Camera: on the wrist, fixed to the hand. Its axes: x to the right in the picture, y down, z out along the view.
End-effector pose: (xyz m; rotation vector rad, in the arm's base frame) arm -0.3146 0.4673 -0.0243 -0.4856 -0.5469 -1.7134
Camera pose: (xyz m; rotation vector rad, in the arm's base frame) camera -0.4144 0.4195 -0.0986 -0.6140 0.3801 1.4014
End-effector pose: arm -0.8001 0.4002 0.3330 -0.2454 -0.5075 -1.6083
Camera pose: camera -0.8838 0.3494 0.2425 -0.5965 0.1487 1.5388
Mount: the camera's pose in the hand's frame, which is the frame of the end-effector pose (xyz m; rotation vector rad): 0.0136 -0.0966 -0.0909 -0.0155 0.2087 -3.0803
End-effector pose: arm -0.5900 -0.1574 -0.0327 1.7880 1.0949 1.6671
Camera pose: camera -0.7019 -0.1075 -0.0852 -0.9820 1.5646 -0.3881
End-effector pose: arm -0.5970 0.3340 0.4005 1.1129 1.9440 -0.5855
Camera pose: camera -0.7219 0.3564 0.4414 1.9981 -1.3157 1.0055
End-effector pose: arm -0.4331 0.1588 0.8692 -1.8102 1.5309 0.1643
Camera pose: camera -0.3754 0.0937 0.9703 -1.9155 -2.0459 -1.2803
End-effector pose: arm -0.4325 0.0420 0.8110 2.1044 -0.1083 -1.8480
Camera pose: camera -0.3575 0.1473 0.7781 -0.2309 -1.7165 0.3104
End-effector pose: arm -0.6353 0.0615 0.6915 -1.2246 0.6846 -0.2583
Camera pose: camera -0.6633 -0.0491 0.7605 0.9464 1.4596 2.3173
